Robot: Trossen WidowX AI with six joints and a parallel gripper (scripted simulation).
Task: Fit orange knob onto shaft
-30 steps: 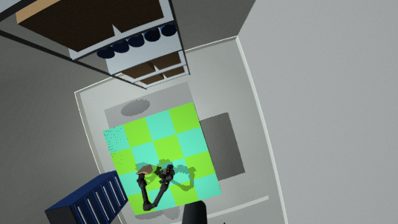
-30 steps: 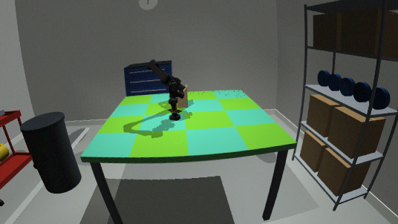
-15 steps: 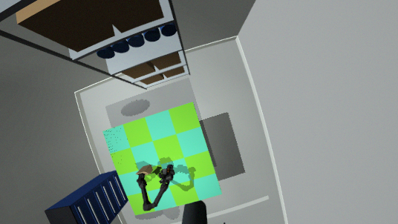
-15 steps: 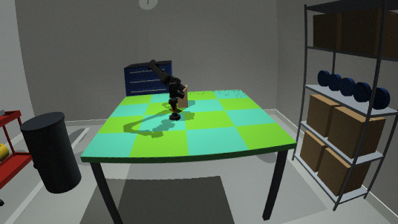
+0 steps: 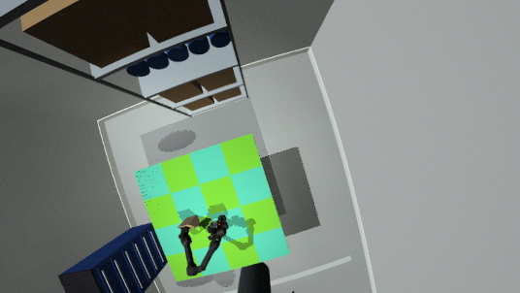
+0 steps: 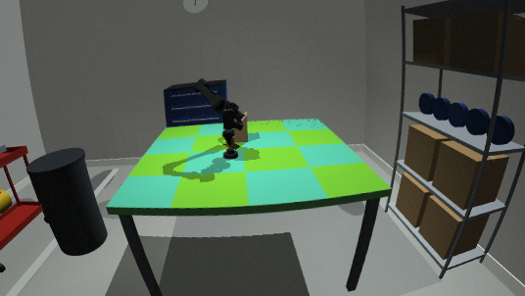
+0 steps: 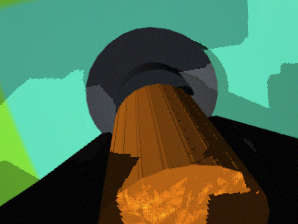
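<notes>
The orange knob lies 30 mm above my gripper tip. From my gripper tip the other things lie so: dark round pedestal (40 mm below).
</notes>
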